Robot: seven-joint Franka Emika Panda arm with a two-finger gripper.
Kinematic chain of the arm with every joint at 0, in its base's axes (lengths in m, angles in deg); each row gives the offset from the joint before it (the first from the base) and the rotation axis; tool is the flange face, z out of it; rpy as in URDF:
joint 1: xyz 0 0 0.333 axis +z
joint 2: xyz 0 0 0 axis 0.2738 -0.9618 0
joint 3: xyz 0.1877 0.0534 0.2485 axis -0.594 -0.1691 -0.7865
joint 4: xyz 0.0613 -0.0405 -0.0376 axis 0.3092 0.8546 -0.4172
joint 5: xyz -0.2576 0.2 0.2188 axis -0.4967 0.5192 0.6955
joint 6: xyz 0 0 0 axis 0.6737 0.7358 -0.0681
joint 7: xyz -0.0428 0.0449 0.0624 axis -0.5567 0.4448 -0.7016
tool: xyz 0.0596 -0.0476 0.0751 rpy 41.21 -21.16 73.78
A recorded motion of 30 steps. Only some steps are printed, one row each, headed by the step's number.
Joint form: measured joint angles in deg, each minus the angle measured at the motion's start. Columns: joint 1, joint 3, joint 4, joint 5, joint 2, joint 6, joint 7.
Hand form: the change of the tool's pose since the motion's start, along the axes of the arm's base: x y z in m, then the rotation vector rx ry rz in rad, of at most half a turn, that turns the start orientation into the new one. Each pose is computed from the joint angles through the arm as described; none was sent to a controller.
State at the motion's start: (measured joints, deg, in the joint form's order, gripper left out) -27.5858 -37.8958 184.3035 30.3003 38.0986 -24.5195 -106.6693
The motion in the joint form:
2: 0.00 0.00 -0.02 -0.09 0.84 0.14 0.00
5: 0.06 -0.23 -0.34 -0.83 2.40 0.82 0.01
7: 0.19 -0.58 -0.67 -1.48 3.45 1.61 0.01
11: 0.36 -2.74 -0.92 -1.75 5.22 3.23 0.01
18: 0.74 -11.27 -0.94 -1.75 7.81 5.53 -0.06
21: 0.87 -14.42 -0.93 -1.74 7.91 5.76 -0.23
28: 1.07 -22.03 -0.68 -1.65 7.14 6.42 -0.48
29: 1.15 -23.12 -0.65 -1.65 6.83 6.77 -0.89
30: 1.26 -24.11 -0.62 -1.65 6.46 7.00 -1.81
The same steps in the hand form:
2: -0.0021 0.0003 0.0080 -0.0038 -0.0119 0.0006
5: -0.0056 0.0031 0.0245 -0.0191 -0.0292 0.0108
7: -0.0078 0.0075 0.0360 -0.0310 -0.0366 0.0232
11: -0.0096 0.0303 0.0523 -0.0378 -0.0425 0.0648
18: -0.0088 0.1164 0.0723 -0.0539 -0.0464 0.2172
21: -0.0080 0.1476 0.0722 -0.0595 -0.0434 0.2710
28: -0.0106 0.2210 0.0600 -0.0661 -0.0135 0.4018
29: -0.0117 0.2316 0.0562 -0.0657 -0.0018 0.4149
30: -0.0125 0.2415 0.0520 -0.0651 0.0085 0.4181

